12 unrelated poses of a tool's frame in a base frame.
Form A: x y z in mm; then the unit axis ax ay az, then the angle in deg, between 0 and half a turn.
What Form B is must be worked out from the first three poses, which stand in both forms.
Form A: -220, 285, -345, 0.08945, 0.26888, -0.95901, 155.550
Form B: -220, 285, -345, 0.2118, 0.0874, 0.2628, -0.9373
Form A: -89, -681, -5, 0.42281, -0.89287, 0.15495, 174.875
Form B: -89, -681, -5, 0.0447, 0.4224, -0.8920, 0.1548
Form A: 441, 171, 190, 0.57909, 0.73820, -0.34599, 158.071
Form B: 441, 171, 190, 0.1902, 0.5685, 0.7247, -0.3397
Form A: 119, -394, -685, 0.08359, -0.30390, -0.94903, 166.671
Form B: 119, -394, -685, 0.1161, 0.0830, -0.3018, -0.9426
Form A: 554, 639, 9, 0.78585, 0.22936, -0.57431, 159.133
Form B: 554, 639, 9, 0.1811, 0.7729, 0.2256, -0.5648
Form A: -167, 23, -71, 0.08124, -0.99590, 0.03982, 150.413
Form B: -167, 23, -71, 0.2553, 0.0785, -0.9629, 0.0385
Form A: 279, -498, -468, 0.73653, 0.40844, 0.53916, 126.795
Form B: 279, -498, -468, 0.4478, 0.6586, 0.3652, 0.4821
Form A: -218, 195, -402, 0.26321, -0.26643, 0.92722, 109.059
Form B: -218, 195, -402, 0.5803, 0.2144, -0.2170, 0.7551
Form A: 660, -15, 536, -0.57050, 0.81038, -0.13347, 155.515
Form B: 660, -15, 536, 0.2120, -0.5575, 0.7920, -0.1304
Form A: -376, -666, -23, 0.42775, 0.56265, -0.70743, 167.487
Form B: -376, -666, -23, 0.1090, 0.4252, 0.5593, -0.7032
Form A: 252, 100, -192, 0.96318, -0.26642, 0.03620, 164.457
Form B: 252, 100, -192, 0.1352, 0.9543, -0.2640, 0.0359
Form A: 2, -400, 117, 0.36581, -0.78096, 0.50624, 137.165
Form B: 2, -400, 117, 0.3652, 0.3405, -0.7270, 0.4713
